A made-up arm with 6 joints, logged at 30 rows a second.
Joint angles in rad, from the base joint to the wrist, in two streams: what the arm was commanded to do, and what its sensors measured. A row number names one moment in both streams.
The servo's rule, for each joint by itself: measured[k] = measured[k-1] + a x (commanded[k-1-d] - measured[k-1]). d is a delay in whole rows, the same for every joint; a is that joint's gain. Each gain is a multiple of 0.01, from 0.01 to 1. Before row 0 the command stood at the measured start. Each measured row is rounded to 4 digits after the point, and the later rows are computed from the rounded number. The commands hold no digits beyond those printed.
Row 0, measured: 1.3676, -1.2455, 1.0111, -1.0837, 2.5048, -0.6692
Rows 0 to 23, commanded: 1.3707, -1.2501, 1.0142, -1.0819, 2.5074, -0.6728; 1.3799, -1.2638, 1.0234, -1.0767, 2.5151, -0.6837; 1.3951, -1.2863, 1.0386, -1.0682, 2.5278, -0.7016; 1.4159, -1.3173, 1.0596, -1.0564, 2.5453, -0.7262; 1.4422, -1.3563, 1.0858, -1.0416, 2.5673, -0.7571; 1.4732, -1.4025, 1.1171, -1.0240, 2.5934, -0.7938; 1.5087, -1.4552, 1.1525, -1.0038, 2.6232, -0.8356; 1.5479, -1.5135, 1.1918, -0.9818, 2.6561, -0.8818; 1.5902, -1.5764, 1.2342, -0.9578, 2.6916, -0.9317; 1.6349, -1.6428, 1.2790, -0.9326, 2.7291, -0.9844; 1.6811, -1.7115, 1.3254, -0.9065, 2.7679, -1.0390; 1.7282, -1.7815, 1.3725, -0.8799, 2.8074, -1.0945; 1.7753, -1.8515, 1.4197, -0.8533, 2.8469, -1.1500; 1.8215, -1.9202, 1.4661, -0.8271, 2.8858, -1.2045; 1.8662, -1.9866, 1.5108, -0.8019, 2.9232, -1.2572; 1.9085, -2.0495, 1.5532, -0.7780, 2.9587, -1.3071; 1.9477, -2.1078, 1.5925, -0.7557, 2.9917, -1.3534; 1.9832, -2.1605, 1.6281, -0.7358, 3.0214, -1.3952; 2.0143, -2.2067, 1.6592, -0.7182, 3.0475, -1.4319; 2.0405, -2.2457, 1.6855, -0.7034, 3.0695, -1.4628; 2.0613, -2.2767, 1.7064, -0.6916, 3.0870, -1.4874; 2.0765, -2.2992, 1.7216, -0.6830, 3.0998, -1.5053; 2.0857, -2.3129, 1.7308, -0.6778, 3.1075, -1.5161; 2.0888, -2.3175, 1.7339, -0.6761, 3.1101, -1.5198
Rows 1 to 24, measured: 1.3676, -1.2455, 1.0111, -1.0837, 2.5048, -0.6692; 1.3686, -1.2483, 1.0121, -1.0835, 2.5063, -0.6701; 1.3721, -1.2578, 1.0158, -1.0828, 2.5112, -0.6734; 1.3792, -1.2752, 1.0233, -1.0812, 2.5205, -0.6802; 1.3906, -1.3009, 1.0353, -1.0785, 2.5344, -0.6912; 1.4066, -1.3347, 1.0520, -1.0744, 2.5528, -0.7070; 1.4272, -1.3761, 1.0735, -1.0689, 2.5755, -0.7278; 1.4525, -1.4244, 1.0996, -1.0617, 2.6022, -0.7537; 1.4821, -1.4788, 1.1300, -1.0529, 2.6324, -0.7844; 1.5156, -1.5383, 1.1644, -1.0424, 2.6656, -0.8198; 1.5526, -1.6020, 1.2022, -1.0303, 2.7012, -0.8593; 1.5924, -1.6688, 1.2429, -1.0167, 2.7386, -0.9024; 1.6345, -1.7375, 1.2857, -1.0017, 2.7771, -0.9485; 1.6781, -1.8070, 1.3299, -0.9854, 2.8162, -0.9969; 1.7226, -1.8761, 1.3748, -0.9680, 2.8552, -1.0467; 1.7671, -1.9435, 1.4197, -0.9497, 2.8933, -1.0972; 1.8109, -2.0082, 1.4638, -0.9308, 2.9299, -1.1476; 1.8533, -2.0690, 1.5063, -0.9115, 2.9645, -1.1970; 1.8936, -2.1248, 1.5465, -0.8922, 2.9964, -1.2446; 1.9310, -2.1748, 1.5837, -0.8731, 3.0250, -1.2896; 1.9649, -2.2180, 1.6173, -0.8544, 3.0499, -1.3312; 1.9948, -2.2538, 1.6467, -0.8365, 3.0707, -1.3687; 2.0201, -2.2815, 1.6714, -0.8196, 3.0870, -1.4015; 2.0404, -2.3007, 1.6910, -0.8040, 3.0985, -1.4290
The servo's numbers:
d 1
a 0.31 0.61 0.33 0.11 0.56 0.24

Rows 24 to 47, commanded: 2.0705, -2.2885, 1.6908, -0.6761, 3.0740, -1.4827; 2.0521, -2.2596, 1.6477, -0.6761, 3.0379, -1.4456; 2.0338, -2.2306, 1.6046, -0.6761, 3.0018, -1.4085; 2.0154, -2.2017, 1.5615, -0.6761, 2.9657, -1.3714; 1.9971, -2.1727, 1.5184, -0.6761, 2.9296, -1.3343; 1.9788, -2.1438, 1.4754, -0.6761, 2.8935, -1.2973; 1.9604, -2.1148, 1.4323, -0.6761, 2.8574, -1.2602; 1.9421, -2.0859, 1.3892, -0.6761, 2.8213, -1.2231; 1.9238, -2.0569, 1.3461, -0.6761, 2.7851, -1.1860; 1.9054, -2.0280, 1.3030, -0.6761, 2.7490, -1.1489; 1.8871, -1.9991, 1.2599, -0.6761, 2.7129, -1.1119; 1.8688, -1.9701, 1.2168, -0.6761, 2.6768, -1.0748; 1.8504, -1.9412, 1.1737, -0.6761, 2.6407, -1.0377; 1.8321, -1.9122, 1.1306, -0.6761, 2.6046, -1.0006; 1.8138, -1.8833, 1.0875, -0.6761, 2.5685, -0.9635; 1.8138, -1.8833, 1.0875, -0.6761, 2.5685, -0.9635; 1.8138, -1.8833, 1.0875, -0.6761, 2.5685, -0.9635; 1.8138, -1.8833, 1.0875, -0.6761, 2.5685, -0.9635; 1.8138, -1.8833, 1.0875, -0.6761, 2.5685, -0.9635; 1.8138, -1.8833, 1.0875, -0.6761, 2.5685, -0.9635; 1.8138, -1.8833, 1.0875, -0.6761, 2.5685, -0.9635; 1.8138, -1.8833, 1.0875, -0.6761, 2.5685, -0.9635; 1.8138, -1.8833, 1.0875, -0.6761, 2.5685, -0.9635; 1.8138, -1.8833, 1.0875, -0.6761, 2.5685, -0.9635
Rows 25 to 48, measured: 2.0554, -2.3109, 1.7052, -0.7899, 3.1050, -1.4508; 2.0601, -2.2972, 1.7004, -0.7774, 3.0876, -1.4585; 2.0576, -2.2743, 1.6830, -0.7663, 3.0598, -1.4554; 2.0502, -2.2476, 1.6571, -0.7564, 3.0273, -1.4441; 2.0394, -2.2196, 1.6256, -0.7476, 2.9928, -1.4267; 2.0263, -2.1910, 1.5902, -0.7397, 2.9574, -1.4045; 2.0116, -2.1622, 1.5523, -0.7327, 2.9216, -1.3788; 1.9957, -2.1333, 1.5127, -0.7265, 2.8856, -1.3503; 1.9791, -2.1044, 1.4719, -0.7210, 2.8496, -1.3198; 1.9620, -2.0754, 1.4304, -0.7161, 2.8135, -1.2877; 1.9445, -2.0465, 1.3884, -0.7117, 2.7774, -1.2544; 1.9267, -2.0176, 1.3460, -0.7078, 2.7413, -1.2202; 1.9088, -1.9886, 1.3034, -0.7043, 2.7052, -1.1853; 1.8907, -1.9597, 1.2606, -0.7012, 2.6691, -1.1499; 1.8725, -1.9307, 1.2177, -0.6984, 2.6330, -1.1141; 1.8543, -1.9018, 1.1747, -0.6959, 2.5969, -1.0780; 1.8417, -1.8905, 1.1459, -0.6937, 2.5810, -1.0505; 1.8331, -1.8861, 1.1266, -0.6918, 2.5740, -1.0296; 1.8271, -1.8844, 1.1137, -0.6901, 2.5709, -1.0137; 1.8230, -1.8837, 1.1051, -0.6886, 2.5696, -1.0017; 1.8201, -1.8835, 1.0993, -0.6872, 2.5690, -0.9925; 1.8181, -1.8834, 1.0954, -0.6860, 2.5687, -0.9855; 1.8168, -1.8833, 1.0928, -0.6849, 2.5686, -0.9802; 1.8159, -1.8833, 1.0911, -0.6839, 2.5685, -0.9762
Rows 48 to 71, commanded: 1.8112, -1.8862, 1.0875, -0.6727, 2.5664, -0.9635; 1.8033, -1.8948, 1.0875, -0.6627, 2.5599, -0.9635; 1.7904, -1.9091, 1.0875, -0.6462, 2.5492, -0.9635; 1.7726, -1.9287, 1.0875, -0.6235, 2.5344, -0.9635; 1.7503, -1.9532, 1.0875, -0.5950, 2.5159, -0.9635; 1.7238, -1.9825, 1.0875, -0.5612, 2.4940, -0.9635; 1.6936, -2.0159, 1.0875, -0.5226, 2.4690, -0.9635; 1.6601, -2.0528, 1.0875, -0.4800, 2.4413, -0.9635; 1.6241, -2.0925, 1.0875, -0.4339, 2.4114, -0.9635; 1.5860, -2.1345, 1.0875, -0.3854, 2.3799, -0.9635; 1.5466, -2.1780, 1.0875, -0.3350, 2.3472, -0.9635; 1.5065, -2.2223, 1.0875, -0.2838, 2.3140, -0.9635; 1.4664, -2.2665, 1.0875, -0.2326, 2.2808, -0.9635; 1.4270, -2.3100, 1.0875, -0.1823, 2.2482, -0.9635; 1.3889, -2.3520, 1.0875, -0.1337, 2.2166, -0.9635; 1.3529, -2.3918, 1.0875, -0.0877, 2.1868, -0.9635; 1.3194, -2.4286, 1.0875, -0.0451, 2.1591, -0.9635; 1.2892, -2.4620, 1.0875, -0.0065, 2.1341, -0.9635; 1.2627, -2.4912, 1.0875, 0.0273, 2.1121, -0.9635; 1.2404, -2.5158, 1.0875, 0.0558, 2.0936, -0.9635; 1.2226, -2.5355, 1.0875, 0.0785, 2.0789, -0.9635; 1.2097, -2.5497, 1.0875, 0.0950, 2.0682, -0.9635; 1.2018, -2.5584, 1.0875, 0.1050, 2.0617, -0.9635; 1.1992, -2.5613, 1.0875, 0.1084, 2.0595, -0.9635
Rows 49 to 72, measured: 1.8152, -1.8833, 1.0899, -0.6830, 2.5685, -0.9732; 1.8140, -1.8851, 1.0891, -0.6819, 2.5673, -0.9709; 1.8107, -1.8910, 1.0886, -0.6798, 2.5632, -0.9691; 1.8044, -1.9020, 1.0882, -0.6761, 2.5554, -0.9678; 1.7945, -1.9183, 1.0880, -0.6703, 2.5436, -0.9668; 1.7808, -1.9396, 1.0878, -0.6620, 2.5281, -0.9660; 1.7631, -1.9658, 1.0877, -0.6509, 2.5090, -0.9654; 1.7416, -1.9964, 1.0876, -0.6368, 2.4866, -0.9649; 1.7163, -2.0308, 1.0876, -0.6196, 2.4612, -0.9646; 1.6877, -2.0684, 1.0876, -0.5992, 2.4333, -0.9643; 1.6562, -2.1087, 1.0876, -0.5757, 2.4034, -0.9641; 1.6222, -2.1510, 1.0876, -0.5492, 2.3719, -0.9640; 1.5863, -2.1945, 1.0876, -0.5200, 2.3395, -0.9639; 1.5491, -2.2384, 1.0876, -0.4884, 2.3066, -0.9638; 1.5112, -2.2821, 1.0876, -0.4547, 2.2739, -0.9637; 1.4733, -2.3247, 1.0876, -0.4194, 2.2418, -0.9637; 1.4360, -2.3656, 1.0876, -0.3829, 2.2110, -0.9637; 1.3999, -2.4040, 1.0876, -0.3457, 2.1819, -0.9637; 1.3656, -2.4394, 1.0876, -0.3084, 2.1551, -0.9637; 1.3337, -2.4710, 1.0876, -0.2715, 2.1310, -0.9637; 1.3048, -2.4983, 1.0876, -0.2355, 2.1101, -0.9637; 1.2793, -2.5210, 1.0876, -0.2010, 2.0926, -0.9637; 1.2577, -2.5385, 1.0876, -0.1684, 2.0789, -0.9637; 1.2404, -2.5506, 1.0876, -0.1383, 2.0693, -0.9637
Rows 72 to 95, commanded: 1.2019, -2.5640, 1.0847, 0.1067, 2.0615, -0.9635; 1.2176, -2.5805, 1.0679, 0.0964, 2.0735, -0.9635; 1.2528, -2.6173, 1.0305, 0.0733, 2.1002, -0.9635; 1.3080, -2.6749, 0.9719, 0.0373, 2.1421, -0.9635; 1.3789, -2.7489, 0.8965, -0.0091, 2.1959, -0.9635; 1.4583, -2.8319, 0.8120, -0.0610, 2.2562, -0.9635; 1.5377, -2.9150, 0.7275, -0.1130, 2.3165, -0.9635; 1.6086, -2.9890, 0.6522, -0.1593, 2.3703, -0.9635; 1.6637, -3.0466, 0.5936, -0.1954, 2.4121, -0.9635; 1.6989, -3.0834, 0.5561, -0.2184, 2.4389, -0.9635; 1.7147, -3.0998, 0.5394, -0.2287, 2.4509, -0.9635; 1.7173, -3.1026, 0.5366, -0.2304, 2.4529, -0.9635; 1.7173, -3.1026, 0.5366, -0.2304, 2.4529, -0.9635; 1.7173, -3.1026, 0.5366, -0.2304, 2.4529, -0.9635; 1.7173, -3.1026, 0.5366, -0.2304, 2.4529, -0.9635; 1.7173, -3.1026, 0.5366, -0.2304, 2.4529, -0.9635; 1.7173, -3.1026, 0.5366, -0.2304, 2.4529, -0.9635; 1.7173, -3.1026, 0.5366, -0.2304, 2.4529, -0.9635; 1.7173, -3.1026, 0.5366, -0.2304, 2.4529, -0.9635; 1.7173, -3.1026, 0.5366, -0.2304, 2.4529, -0.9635; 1.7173, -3.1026, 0.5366, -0.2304, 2.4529, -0.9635; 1.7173, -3.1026, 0.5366, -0.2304, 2.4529, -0.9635; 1.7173, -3.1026, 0.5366, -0.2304, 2.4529, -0.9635; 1.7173, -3.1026, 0.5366, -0.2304, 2.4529, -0.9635
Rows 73 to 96, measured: 1.2276, -2.5571, 1.0876, -0.1112, 2.0638, -0.9637; 1.2196, -2.5613, 1.0866, -0.0872, 2.0625, -0.9637; 1.2190, -2.5730, 1.0804, -0.0670, 2.0687, -0.9637; 1.2295, -2.6000, 1.0639, -0.0516, 2.0863, -0.9637; 1.2538, -2.6457, 1.0335, -0.0418, 2.1175, -0.9637; 1.2926, -2.7087, 0.9883, -0.0382, 2.1614, -0.9637; 1.3440, -2.7839, 0.9301, -0.0407, 2.2145, -0.9637; 1.4040, -2.8639, 0.8632, -0.0487, 2.2716, -0.9637; 1.4674, -2.9402, 0.7936, -0.0609, 2.3269, -0.9637; 1.5283, -3.0051, 0.7276, -0.0757, 2.3746, -0.9637; 1.5812, -3.0529, 0.6710, -0.0914, 2.4106, -0.9637; 1.6226, -3.0815, 0.6276, -0.1065, 2.4332, -0.9637; 1.6520, -3.0944, 0.5976, -0.1201, 2.4442, -0.9637; 1.6722, -3.0994, 0.5775, -0.1322, 2.4491, -0.9637; 1.6862, -3.1014, 0.5640, -0.1430, 2.4512, -0.9637; 1.6958, -3.1021, 0.5550, -0.1526, 2.4522, -0.9637; 1.7025, -3.1024, 0.5489, -0.1612, 2.4526, -0.9637; 1.7071, -3.1025, 0.5448, -0.1688, 2.4528, -0.9637; 1.7103, -3.1026, 0.5421, -0.1756, 2.4529, -0.9637; 1.7125, -3.1026, 0.5403, -0.1816, 2.4529, -0.9637; 1.7140, -3.1026, 0.5391, -0.1870, 2.4529, -0.9637; 1.7150, -3.1026, 0.5383, -0.1918, 2.4529, -0.9637; 1.7157, -3.1026, 0.5377, -0.1960, 2.4529, -0.9637; 1.7162, -3.1026, 0.5373, -0.1998, 2.4529, -0.9637
